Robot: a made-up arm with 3 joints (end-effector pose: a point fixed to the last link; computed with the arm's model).
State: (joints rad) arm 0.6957 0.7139 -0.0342
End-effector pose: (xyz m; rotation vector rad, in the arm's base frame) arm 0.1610 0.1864 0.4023 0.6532 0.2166 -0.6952
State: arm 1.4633 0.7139 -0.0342
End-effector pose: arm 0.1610 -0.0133 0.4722 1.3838 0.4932 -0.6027
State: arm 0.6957 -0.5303 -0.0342
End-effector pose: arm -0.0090 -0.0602 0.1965 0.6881 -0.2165 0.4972
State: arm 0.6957 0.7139 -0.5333
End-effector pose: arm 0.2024 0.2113 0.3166 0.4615 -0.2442 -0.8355
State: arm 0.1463 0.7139 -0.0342
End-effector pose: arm 0.1610 0.2698 0.2738 0.1278 0.0195 -0.7148
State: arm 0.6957 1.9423 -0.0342
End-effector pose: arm 0.5163 0.1445 0.3674 0.4265 0.6486 -1.8561
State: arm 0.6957 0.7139 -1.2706
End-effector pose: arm 0.3038 0.1765 0.2211 0.1343 -0.9225 -0.9810
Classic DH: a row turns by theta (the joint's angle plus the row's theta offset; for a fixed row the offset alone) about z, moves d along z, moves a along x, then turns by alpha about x. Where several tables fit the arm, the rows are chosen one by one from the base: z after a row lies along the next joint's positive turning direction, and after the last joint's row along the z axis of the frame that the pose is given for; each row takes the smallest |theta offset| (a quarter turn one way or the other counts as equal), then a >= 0, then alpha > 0; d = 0 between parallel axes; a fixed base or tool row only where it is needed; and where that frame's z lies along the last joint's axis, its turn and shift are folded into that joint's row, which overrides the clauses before.
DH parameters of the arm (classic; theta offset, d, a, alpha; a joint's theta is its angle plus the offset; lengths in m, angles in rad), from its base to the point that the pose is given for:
base (fixed): 1.5708 0.19 0 1.5708
joint 1: 0 0.3 0 1.5708
joint 2: -1.5708 -0.11 0.1 -1.5708
joint 3: 0 0.12 0.19 -1.5708
tool (fixed): 3.1416 -0.06 0 0

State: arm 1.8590 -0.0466 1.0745
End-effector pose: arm 0.0514 -0.2691 0.2234 1.6306 0.6944 1.0102
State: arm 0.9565 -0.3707 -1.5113
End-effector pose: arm 0.2086 0.1217 0.2182 1.0331 -1.5450 -0.4473
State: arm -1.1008 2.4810 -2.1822
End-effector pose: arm 0.3277 -0.0690 0.3013 2.0946 1.2500 0.5849
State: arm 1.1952 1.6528 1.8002
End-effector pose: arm 0.4290 -0.2486 0.4009 2.2073 2.1538 -0.2453
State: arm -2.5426 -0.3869 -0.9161
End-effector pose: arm 0.0990 -0.0830 0.2269 -2.1228 0.0955 1.2111
